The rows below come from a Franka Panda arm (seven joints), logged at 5 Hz.
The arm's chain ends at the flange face. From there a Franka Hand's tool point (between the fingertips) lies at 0.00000 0.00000 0.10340 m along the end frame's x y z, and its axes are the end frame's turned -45 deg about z.
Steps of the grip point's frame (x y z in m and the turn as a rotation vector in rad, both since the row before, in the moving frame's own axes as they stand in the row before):
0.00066, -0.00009, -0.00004, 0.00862, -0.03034, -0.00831
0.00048, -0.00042, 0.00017, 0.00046, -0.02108, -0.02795
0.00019, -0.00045, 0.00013, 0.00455, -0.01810, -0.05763
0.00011, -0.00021, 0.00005, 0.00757, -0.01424, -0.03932
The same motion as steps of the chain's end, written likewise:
0.00324, -0.00213, 0.00001, -0.01536, -0.02755, -0.00831
0.00160, -0.00217, 0.00019, -0.01458, -0.01523, -0.02795
0.00144, -0.00149, 0.00015, -0.00958, -0.01602, -0.05763
0.00151, -0.00075, 0.00006, -0.00472, -0.01542, -0.03932

